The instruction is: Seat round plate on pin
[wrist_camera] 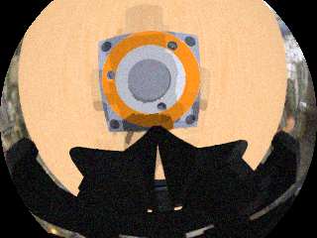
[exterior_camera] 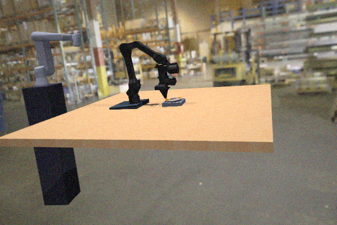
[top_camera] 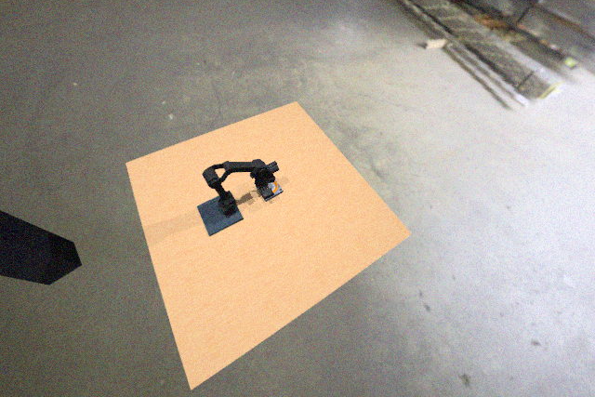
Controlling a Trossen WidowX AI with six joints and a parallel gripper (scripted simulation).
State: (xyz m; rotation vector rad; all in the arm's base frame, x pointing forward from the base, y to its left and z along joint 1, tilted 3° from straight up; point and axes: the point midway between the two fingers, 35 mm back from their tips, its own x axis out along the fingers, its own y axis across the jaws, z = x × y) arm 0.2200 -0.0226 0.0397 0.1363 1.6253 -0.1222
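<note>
The plate is 30 mm ahead of my gripper tip and 10 mm to the right of it. From my gripper tip the other things lie so: base 50 mm ahead, 20 mm below.
</note>
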